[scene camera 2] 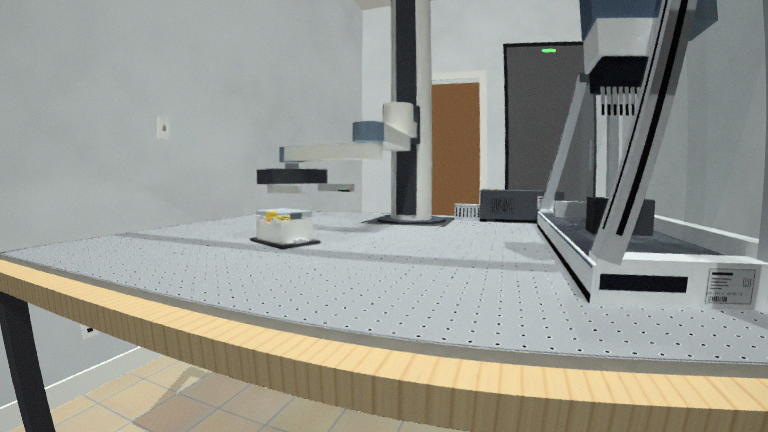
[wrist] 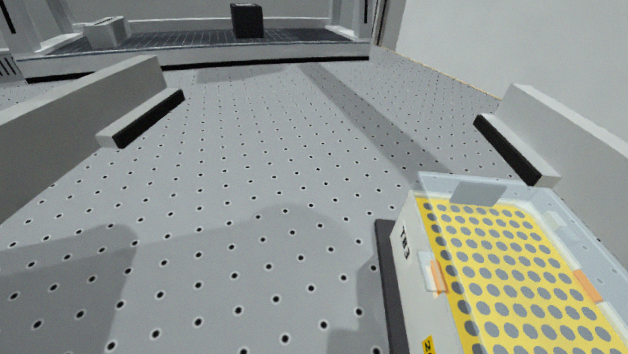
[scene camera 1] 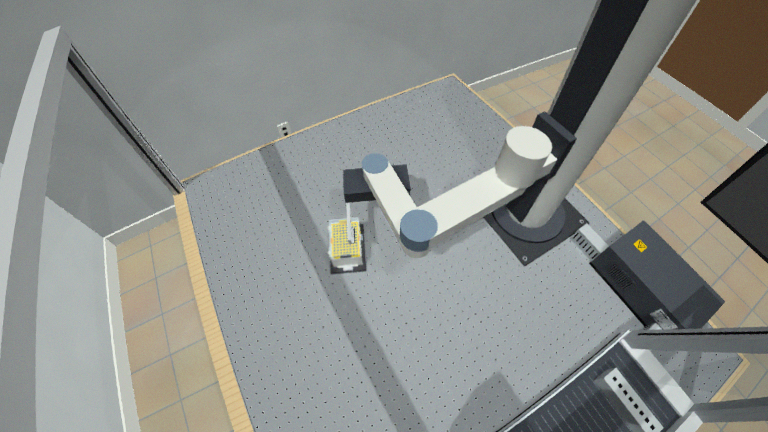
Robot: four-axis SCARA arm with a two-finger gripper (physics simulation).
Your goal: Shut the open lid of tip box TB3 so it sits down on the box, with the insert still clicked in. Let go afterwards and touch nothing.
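Places are measured from the arm's base along level axes (x left, y back, z up), in metres.
Pixels of known places: gripper, fingertip midpoint: (scene camera 2: 328,188) (wrist: 328,87) (scene camera 1: 381,239); arm's base, link origin: (scene camera 2: 411,223) (scene camera 1: 526,211).
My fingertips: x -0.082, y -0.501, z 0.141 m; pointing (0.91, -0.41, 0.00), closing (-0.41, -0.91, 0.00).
Note:
Ahead of a thing's pixels: the offset from my fingertips to its middle. "spot": to the spot under its first point.
Tip box TB3 @[dz -0.090, dx -0.085, dy -0.075 m] (scene camera 2: 290,232) (wrist: 425,315) is white and stands upright on its dark base @[spot: dz -0.120, dx -0.031, dy -0.044 m] (wrist: 384,260). Its clear lid @[spot: dz -0.055, dx -0.029, dy -0.095 m] (scene camera 2: 298,213) (wrist: 525,186) lies over the top, looks level and meets the box rim; a tiny gap could not be told. The yellow insert @[dz -0.064, dx -0.085, dy -0.075 m] (scene camera 1: 343,249) (wrist: 492,287) shows through the lid, flat inside the box, with orange clips (wrist: 437,276) at its sides. My gripper (scene camera 1: 381,232) (scene camera 2: 311,188) (wrist: 328,87) is wide open and empty, above the lid's height and apart from it. One finger hangs over the box in scene camera 1; the other is hidden there by the arm.
A white-framed machine with a dark deck (scene camera 1: 585,402) (scene camera 2: 660,236) (wrist: 200,41) stands at the table's far side from the box. A dark controller case @[spot: dz -0.013, dx +0.453, dy +0.603 m] (scene camera 1: 655,268) (scene camera 2: 507,206) is near the arm's column (scene camera 1: 601,118) (scene camera 2: 424,107). The table has a wooden edge (scene camera 2: 375,349).

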